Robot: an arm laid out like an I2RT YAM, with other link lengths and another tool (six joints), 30 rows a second.
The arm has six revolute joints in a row. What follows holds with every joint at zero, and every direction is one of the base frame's. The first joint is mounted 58.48 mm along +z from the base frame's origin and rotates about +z. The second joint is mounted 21.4 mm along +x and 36.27 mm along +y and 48.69 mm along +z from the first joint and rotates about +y. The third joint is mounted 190.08 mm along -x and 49.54 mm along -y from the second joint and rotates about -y. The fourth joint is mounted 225.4 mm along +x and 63.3 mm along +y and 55.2 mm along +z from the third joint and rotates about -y. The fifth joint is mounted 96.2 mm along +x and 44.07 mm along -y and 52.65 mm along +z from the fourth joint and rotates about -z. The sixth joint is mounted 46.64 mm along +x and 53.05 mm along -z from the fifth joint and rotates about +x. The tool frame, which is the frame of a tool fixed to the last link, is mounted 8 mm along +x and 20 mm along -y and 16 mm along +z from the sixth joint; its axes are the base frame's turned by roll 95.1, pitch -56.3 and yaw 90 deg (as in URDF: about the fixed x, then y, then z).
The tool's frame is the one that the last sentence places.
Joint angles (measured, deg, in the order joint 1, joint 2, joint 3, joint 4, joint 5, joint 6), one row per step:
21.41 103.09 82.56 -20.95 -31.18 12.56
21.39 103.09 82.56 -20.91 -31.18 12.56
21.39 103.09 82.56 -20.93 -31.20 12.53
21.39 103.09 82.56 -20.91 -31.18 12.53
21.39 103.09 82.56 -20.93 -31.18 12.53
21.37 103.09 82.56 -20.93 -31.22 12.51
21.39 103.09 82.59 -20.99 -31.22 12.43
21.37 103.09 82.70 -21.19 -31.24 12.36
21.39 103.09 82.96 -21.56 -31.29 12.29
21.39 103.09 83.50 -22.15 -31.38 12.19
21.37 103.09 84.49 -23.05 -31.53 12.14
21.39 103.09 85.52 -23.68 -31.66 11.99
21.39 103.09 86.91 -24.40 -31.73 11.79
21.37 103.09 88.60 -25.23 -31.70 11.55
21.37 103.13 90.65 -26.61 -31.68 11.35
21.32 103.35 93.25 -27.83 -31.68 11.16
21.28 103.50 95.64 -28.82 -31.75 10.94
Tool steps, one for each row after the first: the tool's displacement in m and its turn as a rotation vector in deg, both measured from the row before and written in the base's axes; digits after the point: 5 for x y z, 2 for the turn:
0.00012 -0.00011 0.00009 0.01 -0.04 -0.02
-0.00004 0.00001 -0.00003 -0.01 0.00 0.03
0.00004 -0.00001 0.00004 -0.01 -0.02 -0.01
-0.00003 -0.00001 -0.00004 -0.01 0.02 0.00
0.00004 -0.00009 0.00001 0.02 0.00 0.02
-0.00008 0.00014 0.00009 -0.04 -0.03 0.07
-0.00003 -0.00014 0.00028 -0.05 0.04 0.03
-0.00013 0.00017 0.00084 -0.04 0.06 0.10
0.00011 0.00016 0.00211 0.00 0.00 0.12
0.00048 0.00020 0.00422 0.11 -0.08 0.12
0.00080 0.00064 0.00509 0.17 -0.45 0.20
0.00128 0.00062 0.00716 0.21 -0.75 0.16
0.00155 0.00046 0.00881 0.20 -0.98 0.09
0.00103 0.00042 0.00958 0.13 -0.74 0.09
0.00209 0.00045 0.01213 0.34 -1.22 0.05
0.00157 0.00041 0.01185 0.40 -1.31 0.13

